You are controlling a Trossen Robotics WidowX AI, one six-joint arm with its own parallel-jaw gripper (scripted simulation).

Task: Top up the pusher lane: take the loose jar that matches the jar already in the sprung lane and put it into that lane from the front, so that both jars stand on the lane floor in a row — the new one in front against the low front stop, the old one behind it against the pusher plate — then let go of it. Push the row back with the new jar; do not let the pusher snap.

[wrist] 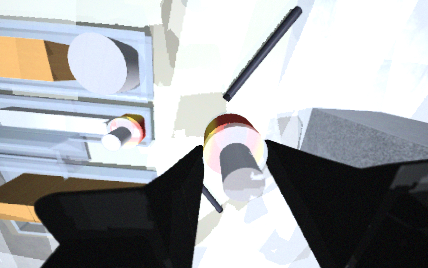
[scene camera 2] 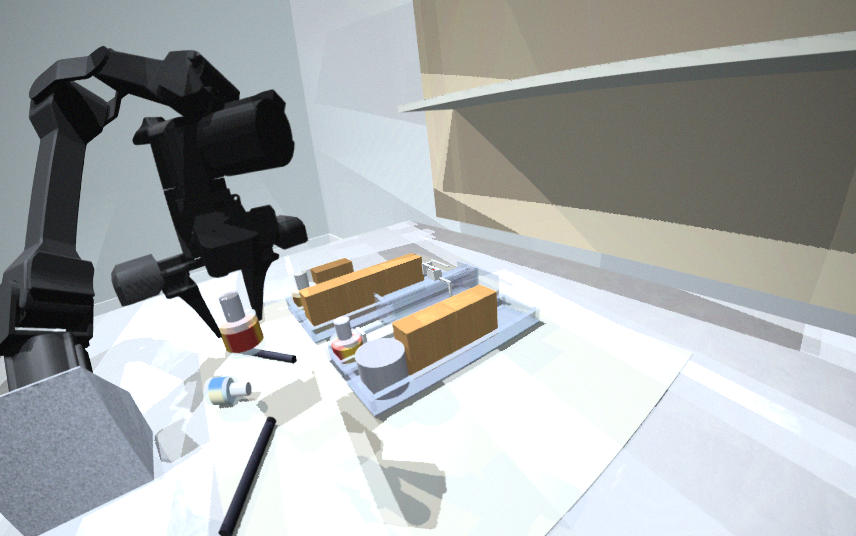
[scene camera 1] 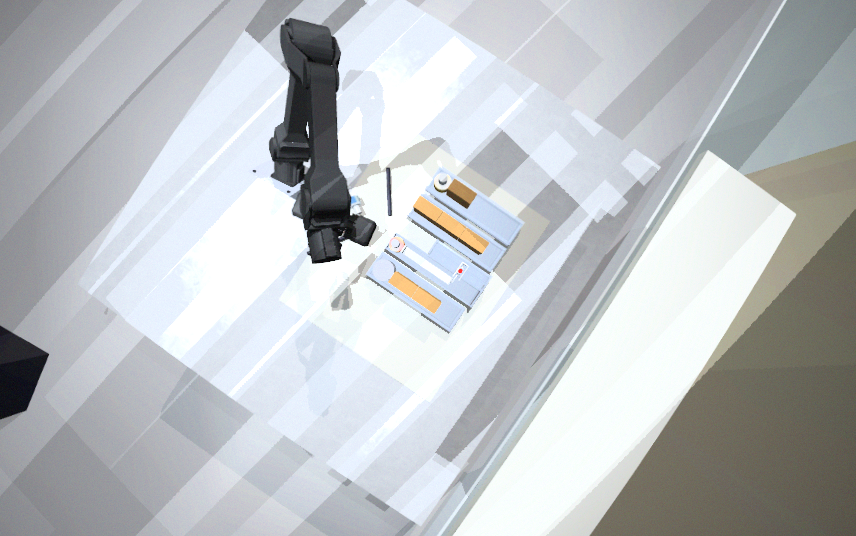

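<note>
I can see my gripper [scene camera 2: 239, 328], which appears in the wrist view [wrist: 232, 148] and in scene camera 1 [scene camera 1: 344, 224] too. There is a grey cylinder [scene camera 2: 381, 363], and the wrist view [wrist: 103, 65] has the cylinder as well. I also see a sprung lane [scene camera 2: 397, 305], and I find the lane again in scene camera 1 [scene camera 1: 473, 282].
</note>
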